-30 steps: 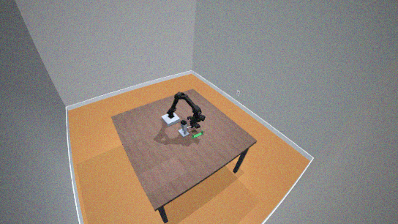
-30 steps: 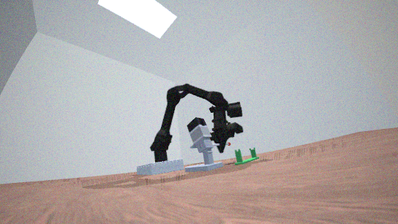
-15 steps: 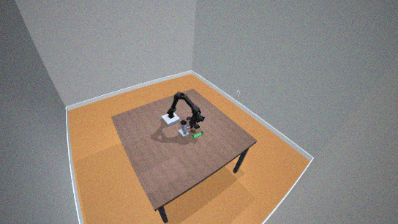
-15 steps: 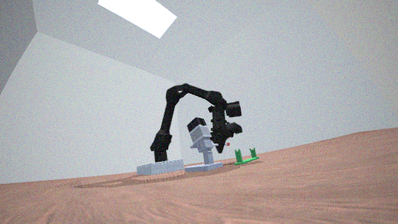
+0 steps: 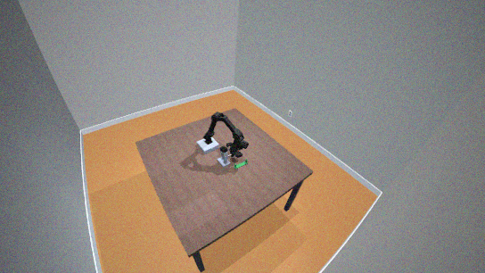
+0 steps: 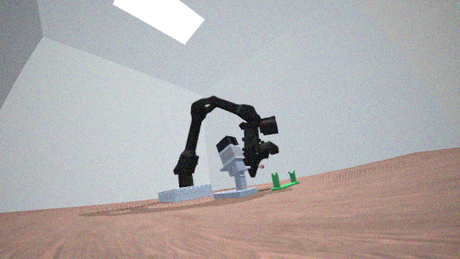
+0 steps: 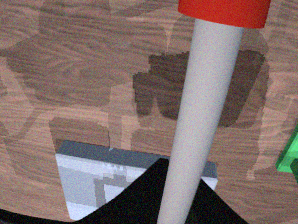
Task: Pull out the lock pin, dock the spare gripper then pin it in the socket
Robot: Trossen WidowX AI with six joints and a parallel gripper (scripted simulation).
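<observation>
The grey mount is 2 cm behind my gripper tip and 7 cm to the right of it. The rest, counted from my gripper tip: cradle (10 cm ahead, 3 cm to the left, 2 cm below); then spare gripper (2 cm behind, 7 cm to the right, 8 cm above).
</observation>
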